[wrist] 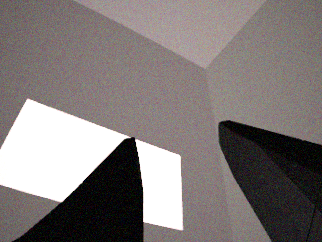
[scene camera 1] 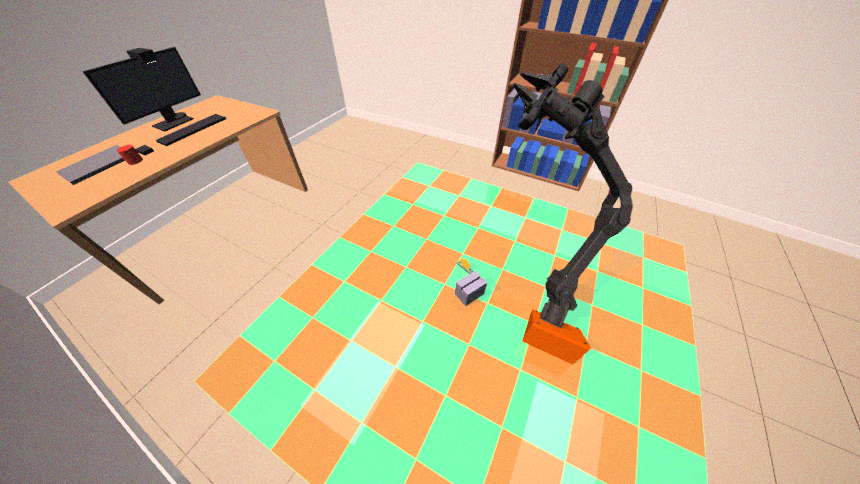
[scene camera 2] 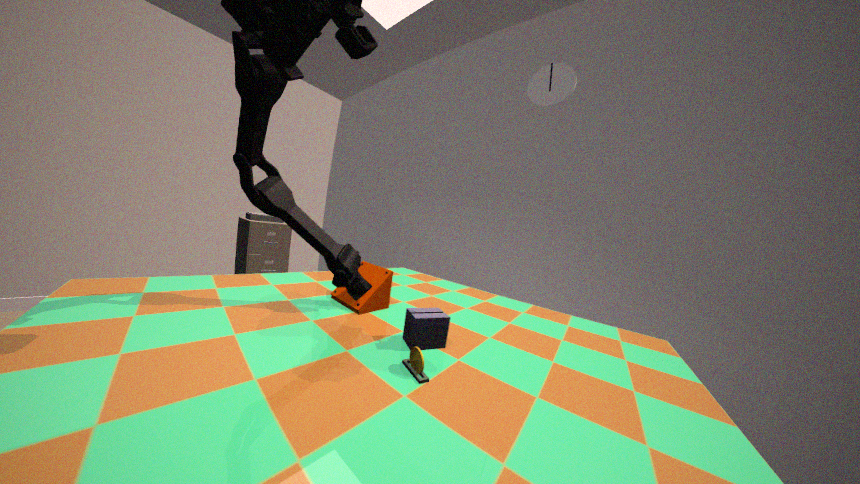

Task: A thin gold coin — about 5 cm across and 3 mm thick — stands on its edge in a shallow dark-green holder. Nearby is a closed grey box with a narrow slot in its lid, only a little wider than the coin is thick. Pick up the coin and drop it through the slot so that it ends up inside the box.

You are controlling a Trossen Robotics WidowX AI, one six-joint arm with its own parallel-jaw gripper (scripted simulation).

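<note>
Visible: my gripper (scene camera 1: pixel 517 78). In the wrist view too, same gripper (wrist: pixel 178 140).
</note>
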